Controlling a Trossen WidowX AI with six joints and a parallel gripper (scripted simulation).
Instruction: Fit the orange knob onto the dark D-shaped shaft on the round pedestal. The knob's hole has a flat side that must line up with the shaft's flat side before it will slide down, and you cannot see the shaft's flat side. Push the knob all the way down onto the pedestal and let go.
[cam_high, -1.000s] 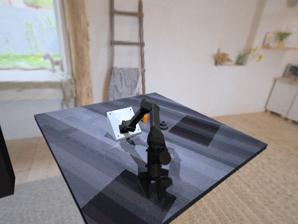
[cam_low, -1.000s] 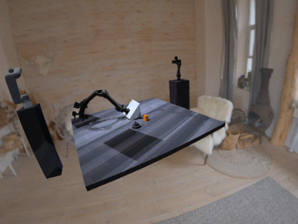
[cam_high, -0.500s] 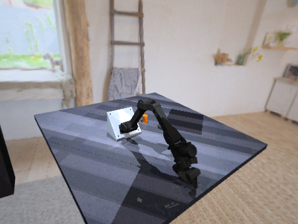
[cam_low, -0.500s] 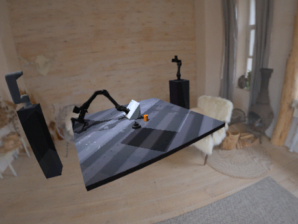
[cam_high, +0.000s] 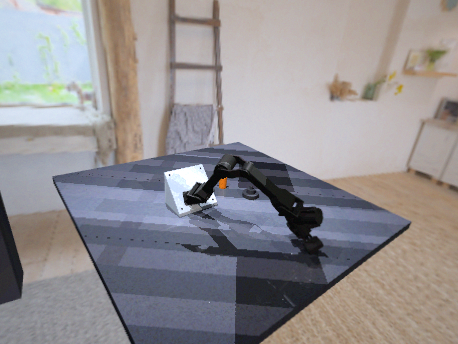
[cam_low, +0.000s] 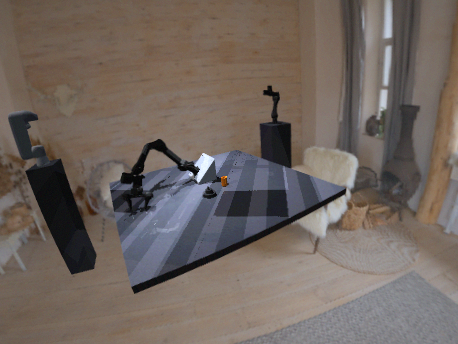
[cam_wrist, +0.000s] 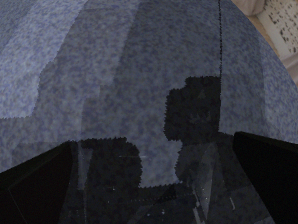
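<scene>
The orange knob lies 70 mm behind my gripper tip, 600 mm to the left of it and 20 mm above it. Also, from my gripper tip: dark round pedestal (10 mm ahead, 450 mm to the left, 20 mm above).
</scene>
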